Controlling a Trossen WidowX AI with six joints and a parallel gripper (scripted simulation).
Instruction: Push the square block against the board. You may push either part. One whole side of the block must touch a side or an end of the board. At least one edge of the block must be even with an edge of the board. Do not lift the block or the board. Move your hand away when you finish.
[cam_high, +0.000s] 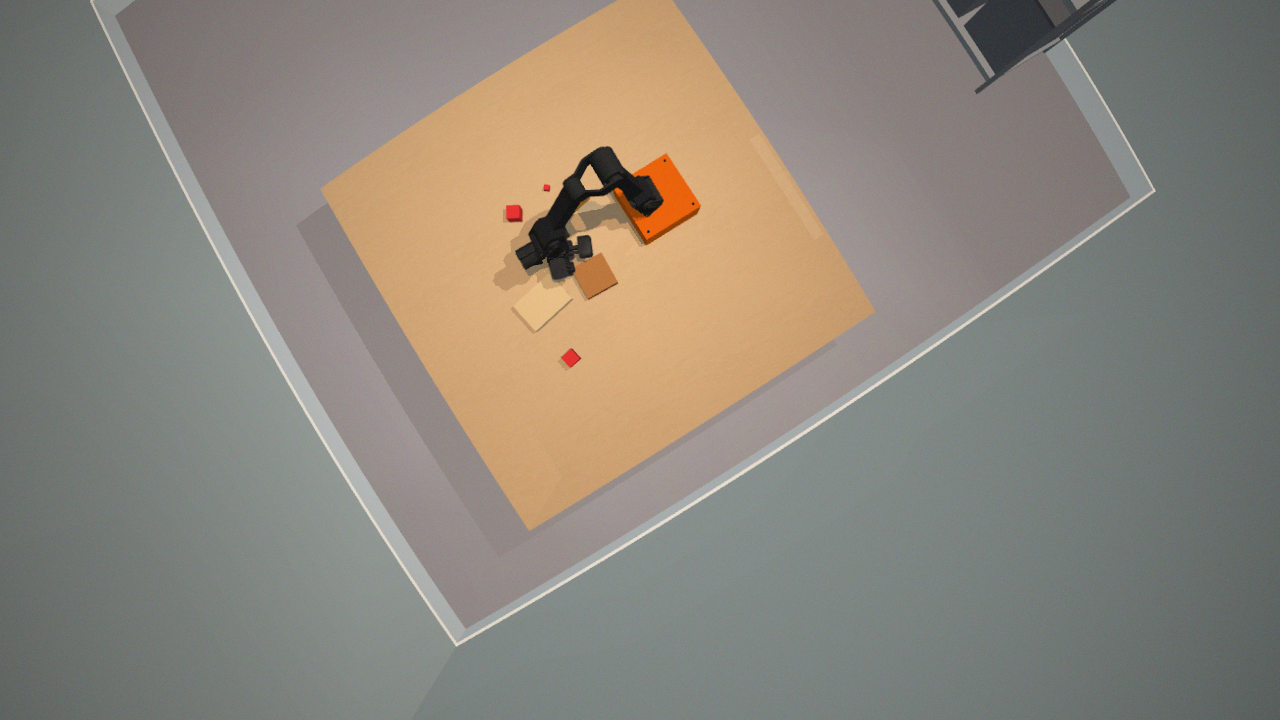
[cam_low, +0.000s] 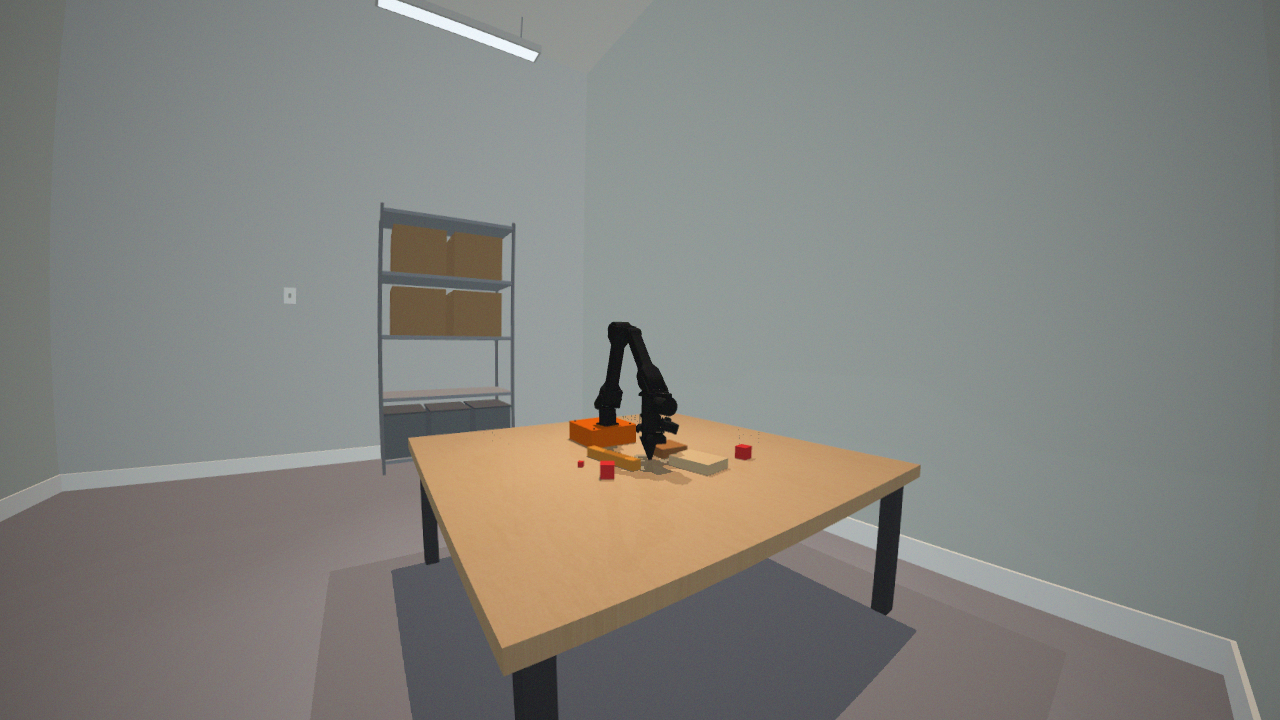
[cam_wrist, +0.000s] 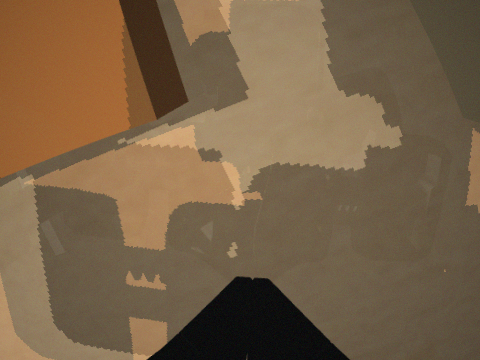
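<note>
The brown square block lies 11 cm to the left of my gripper tip, 3 cm behind it and 1 cm above it. From my gripper tip the other things lie so: tiny red cube: 20 cm to the right, 10 cm behind; pale slab: 14 cm ahead, 6 cm to the left, 1 cm above; long orange board: 10 cm to the right, 7 cm behind, 1 cm above.
</note>
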